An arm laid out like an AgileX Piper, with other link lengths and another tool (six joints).
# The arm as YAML. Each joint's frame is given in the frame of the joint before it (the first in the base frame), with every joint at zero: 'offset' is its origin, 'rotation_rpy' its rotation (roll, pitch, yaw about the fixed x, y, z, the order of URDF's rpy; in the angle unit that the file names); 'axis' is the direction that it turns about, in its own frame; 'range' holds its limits. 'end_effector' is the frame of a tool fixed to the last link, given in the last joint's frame.
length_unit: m
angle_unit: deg
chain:
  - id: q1
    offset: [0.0, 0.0, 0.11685]
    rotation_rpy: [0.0, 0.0, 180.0]
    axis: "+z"
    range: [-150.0, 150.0]
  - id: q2
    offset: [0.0, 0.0, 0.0]
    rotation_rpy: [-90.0, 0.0, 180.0]
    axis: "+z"
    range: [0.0, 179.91]
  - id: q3
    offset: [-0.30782, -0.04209, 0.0]
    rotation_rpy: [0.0, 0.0, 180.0]
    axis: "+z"
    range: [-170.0, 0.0]
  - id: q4
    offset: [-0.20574, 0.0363, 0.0]
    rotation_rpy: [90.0, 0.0, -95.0]
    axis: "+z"
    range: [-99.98, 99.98]
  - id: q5
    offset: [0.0, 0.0, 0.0]
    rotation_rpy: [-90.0, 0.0, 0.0]
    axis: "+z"
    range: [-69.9, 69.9]
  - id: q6
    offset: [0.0, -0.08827, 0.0]
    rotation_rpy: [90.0, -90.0, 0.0]
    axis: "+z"
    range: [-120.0, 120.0]
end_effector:
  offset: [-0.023, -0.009, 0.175]
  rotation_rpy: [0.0, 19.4, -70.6]
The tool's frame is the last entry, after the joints.
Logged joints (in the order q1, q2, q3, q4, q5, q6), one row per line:
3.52, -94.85, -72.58, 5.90, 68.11, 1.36
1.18, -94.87, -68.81, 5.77, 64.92, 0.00
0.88, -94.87, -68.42, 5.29, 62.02, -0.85
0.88, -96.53, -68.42, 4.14, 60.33, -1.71
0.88, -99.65, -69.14, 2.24, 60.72, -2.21
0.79, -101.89, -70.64, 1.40, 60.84, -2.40
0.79, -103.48, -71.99, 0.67, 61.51, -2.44
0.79, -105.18, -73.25, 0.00, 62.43, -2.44
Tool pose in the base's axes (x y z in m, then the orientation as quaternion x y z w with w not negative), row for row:
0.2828, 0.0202, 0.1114, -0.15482, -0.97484, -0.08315, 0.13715
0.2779, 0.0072, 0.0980, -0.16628, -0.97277, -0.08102, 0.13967
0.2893, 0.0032, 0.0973, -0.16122, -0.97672, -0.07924, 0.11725
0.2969, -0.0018, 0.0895, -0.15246, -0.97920, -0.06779, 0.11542
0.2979, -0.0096, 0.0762, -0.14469, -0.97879, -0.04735, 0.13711
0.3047, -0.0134, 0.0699, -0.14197, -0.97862, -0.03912, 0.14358
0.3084, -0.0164, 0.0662, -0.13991, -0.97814, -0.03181, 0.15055
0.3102, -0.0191, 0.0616, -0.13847, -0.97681, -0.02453, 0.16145
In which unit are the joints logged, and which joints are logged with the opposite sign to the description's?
The joints are logged in degrees. Opposite sign: q2.
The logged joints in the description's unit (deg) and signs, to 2 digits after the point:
3.52, 94.85, -72.58, 5.90, 68.11, 1.36
1.18, 94.87, -68.81, 5.77, 64.92, 0.00
0.88, 94.87, -68.42, 5.29, 62.02, -0.85
0.88, 96.53, -68.42, 4.14, 60.33, -1.71
0.88, 99.65, -69.14, 2.24, 60.72, -2.21
0.79, 101.89, -70.64, 1.40, 60.84, -2.40
0.79, 103.48, -71.99, 0.67, 61.51, -2.44
0.79, 105.18, -73.25, 0.00, 62.43, -2.44

